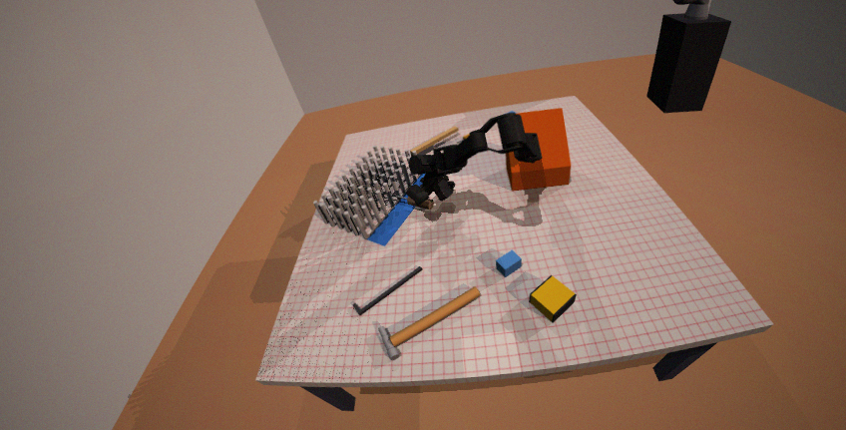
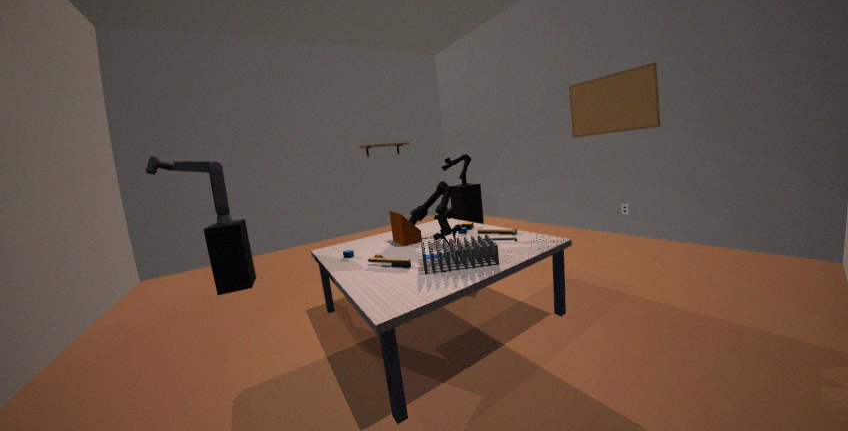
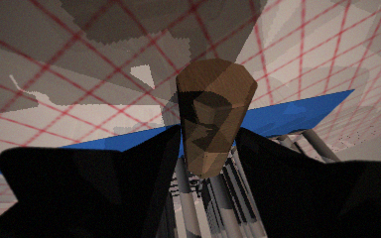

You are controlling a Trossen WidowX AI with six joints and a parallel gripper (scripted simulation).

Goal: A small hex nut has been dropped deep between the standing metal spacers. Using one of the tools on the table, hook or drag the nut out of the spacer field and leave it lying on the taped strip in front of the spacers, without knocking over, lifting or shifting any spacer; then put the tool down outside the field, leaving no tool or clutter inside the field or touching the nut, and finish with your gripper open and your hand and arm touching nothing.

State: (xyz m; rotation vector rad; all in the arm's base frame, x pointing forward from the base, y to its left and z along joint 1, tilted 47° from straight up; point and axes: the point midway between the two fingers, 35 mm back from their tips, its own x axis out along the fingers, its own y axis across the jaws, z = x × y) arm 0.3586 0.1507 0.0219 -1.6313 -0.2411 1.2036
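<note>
The blue taped strip is 70 mm ahead of my gripper tip, 40 mm below it and 30 mm to the right of it. From my gripper tip the other things lie so: yellow block: 390 mm behind, 370 mm to the left, 20 mm below; then thin wire tool: 100 mm ahead, 40 mm to the right, 10 mm below; then yellow piece: 440 mm to the right, 150 mm behind, 20 mm below.
</note>
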